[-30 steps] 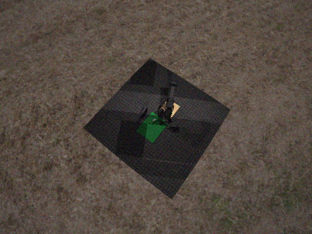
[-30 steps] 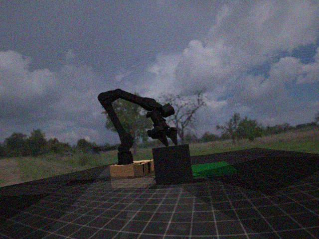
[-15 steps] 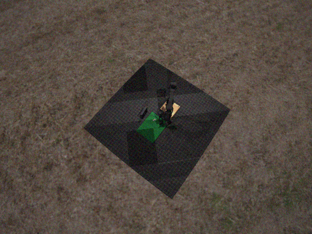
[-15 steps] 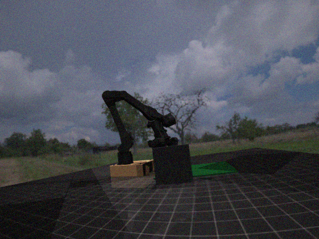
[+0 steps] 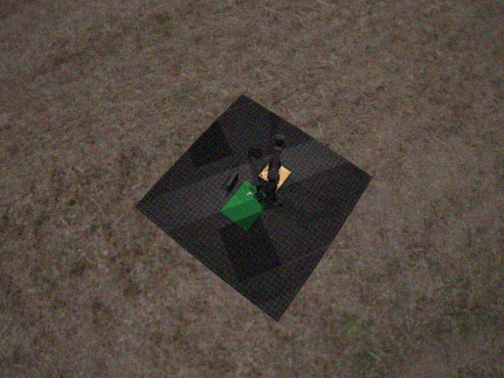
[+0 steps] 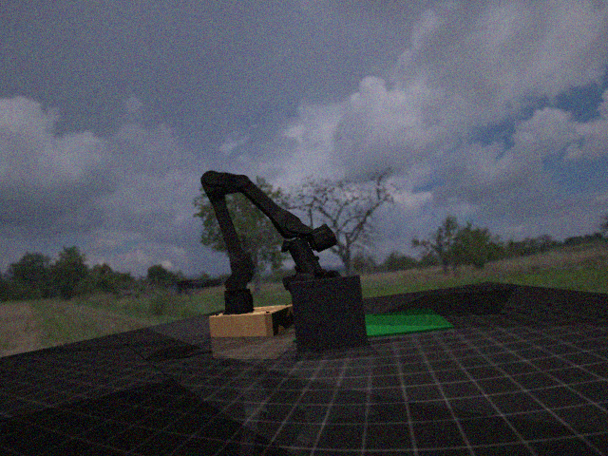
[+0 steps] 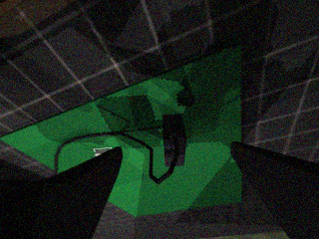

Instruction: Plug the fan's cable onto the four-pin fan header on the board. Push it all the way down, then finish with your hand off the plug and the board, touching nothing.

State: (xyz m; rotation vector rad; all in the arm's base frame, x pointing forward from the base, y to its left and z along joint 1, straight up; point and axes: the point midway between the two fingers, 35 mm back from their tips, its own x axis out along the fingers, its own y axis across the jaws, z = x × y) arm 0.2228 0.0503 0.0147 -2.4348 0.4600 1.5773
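Right now the pale four-pin fan header is 9 cm to the right of my gripper tip, 4 cm below it and 2 cm ahead of it. From my gripper tip the other things lie so: black fan plug 2 cm below, 1 cm ahead; black fan 22 cm to the right, 2 cm ahead, 2 cm above; green board 10 cm ahead, 6 cm to the right, 5 cm below.
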